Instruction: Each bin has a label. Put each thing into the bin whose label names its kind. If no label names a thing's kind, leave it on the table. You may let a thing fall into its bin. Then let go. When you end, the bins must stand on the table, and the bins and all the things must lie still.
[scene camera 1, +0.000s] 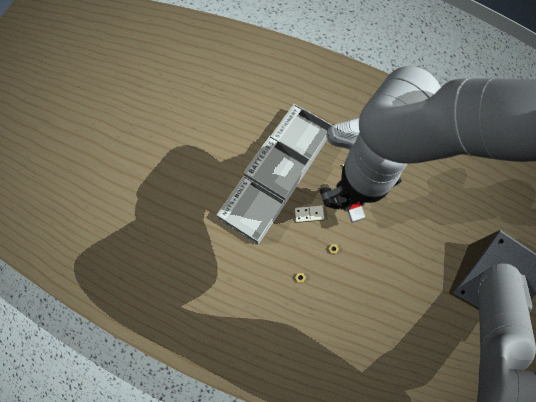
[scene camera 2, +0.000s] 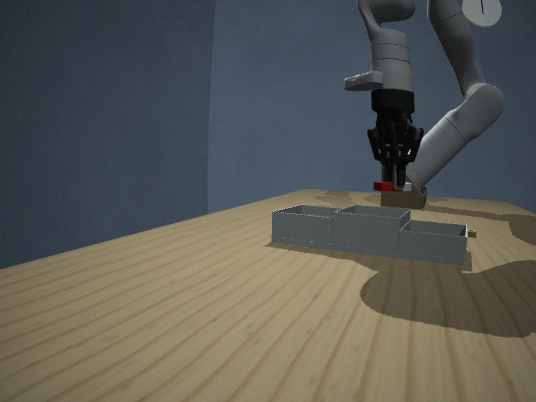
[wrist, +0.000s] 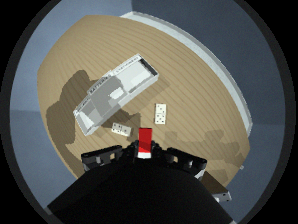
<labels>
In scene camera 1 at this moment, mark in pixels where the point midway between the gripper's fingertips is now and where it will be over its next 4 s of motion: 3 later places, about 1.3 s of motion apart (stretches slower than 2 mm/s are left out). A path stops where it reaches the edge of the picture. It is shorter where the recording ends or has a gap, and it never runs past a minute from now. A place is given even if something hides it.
The gripper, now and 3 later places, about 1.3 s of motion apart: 351, 203; 309, 126; 304, 134; 305, 137
</labels>
